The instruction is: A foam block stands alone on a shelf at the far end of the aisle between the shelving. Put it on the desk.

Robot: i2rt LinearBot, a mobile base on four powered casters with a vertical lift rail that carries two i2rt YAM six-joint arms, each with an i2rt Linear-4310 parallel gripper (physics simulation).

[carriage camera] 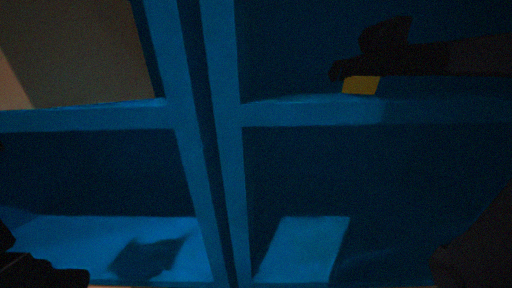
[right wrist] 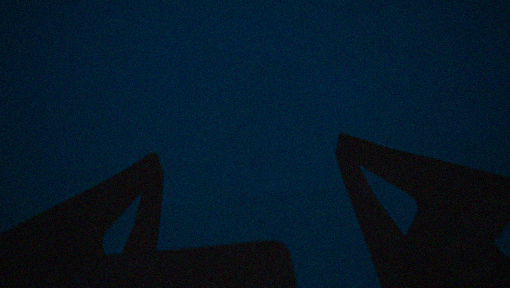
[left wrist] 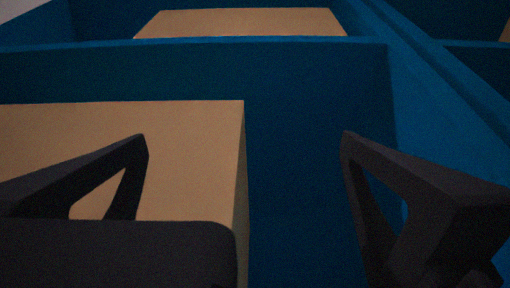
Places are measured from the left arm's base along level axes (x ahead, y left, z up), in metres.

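Pixels of known places: left gripper, between the fingertips: (left wrist: 243,143); right gripper, between the fingertips: (carriage camera: 339,73) (right wrist: 250,153).
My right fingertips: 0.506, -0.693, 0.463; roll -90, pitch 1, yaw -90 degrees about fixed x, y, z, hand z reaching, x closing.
Note:
Behind a point stands the place of what it marks, as x, y, z.
The yellow foam block (carriage camera: 361,85) {0.294, -0.633, 0.415} sits on the upper blue shelf (carriage camera: 300,112) {0.100, -0.408, 0.378}, right of centre in the carriage view. Its top is hidden by my right gripper (carriage camera: 336,71) {0.506, -0.693, 0.463} (right wrist: 247,145) {0.506, -0.693, 0.463}, which is open and empty and appears just above the block, over the shelf. The block does not show in the right wrist view, where dark blue panel fills the space between the fingers. My left gripper (left wrist: 243,143) {0.022, 0.005, 0.436} is open and empty, facing a bay with a large cardboard box (left wrist: 150,120) {0.140, 0.130, 0.614}. The desk does not show in these views.
Twin blue uprights (carriage camera: 220,150) (left wrist: 425,65) divide the shelving bays. A big box (carriage camera: 80,55) {0.238, 0.013, 0.487} stands on the upper shelf at the left. A lower shelf (carriage camera: 65,235) {0.247, 0.365, -0.066} crosses below. Another box (left wrist: 240,22) {0.137, 0.041, 0.993} shows above the bay in the left wrist view. Dark arm parts cover the carriage view's lower corners.

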